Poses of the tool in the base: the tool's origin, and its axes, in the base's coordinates. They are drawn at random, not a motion.
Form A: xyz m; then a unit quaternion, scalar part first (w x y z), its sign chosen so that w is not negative.
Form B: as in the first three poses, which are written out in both.
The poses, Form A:
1: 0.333, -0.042, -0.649, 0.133, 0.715, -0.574, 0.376
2: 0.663, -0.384, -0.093, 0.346, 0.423, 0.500, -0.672
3: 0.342, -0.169, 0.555, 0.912, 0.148, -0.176, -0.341
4: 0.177, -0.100, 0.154, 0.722, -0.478, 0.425, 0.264
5: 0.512, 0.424, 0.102, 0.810, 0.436, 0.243, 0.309
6: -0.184, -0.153, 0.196, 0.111, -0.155, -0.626, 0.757
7: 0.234, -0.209, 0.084, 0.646, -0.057, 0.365, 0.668
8: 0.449, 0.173, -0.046, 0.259, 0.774, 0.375, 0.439
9: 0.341, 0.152, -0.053, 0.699, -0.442, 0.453, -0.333
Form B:
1: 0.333, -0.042, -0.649, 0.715, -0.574, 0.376, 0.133
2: 0.663, -0.384, -0.093, 0.423, 0.500, -0.672, 0.346
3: 0.342, -0.169, 0.555, 0.148, -0.176, -0.341, 0.912
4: 0.177, -0.100, 0.154, -0.478, 0.425, 0.264, 0.722
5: 0.512, 0.424, 0.102, 0.436, 0.243, 0.309, 0.810
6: -0.184, -0.153, 0.196, -0.155, -0.626, 0.757, 0.111
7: 0.234, -0.209, 0.084, -0.057, 0.365, 0.668, 0.646
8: 0.449, 0.173, -0.046, 0.774, 0.375, 0.439, 0.259
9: 0.341, 0.152, -0.053, -0.442, 0.453, -0.333, 0.699
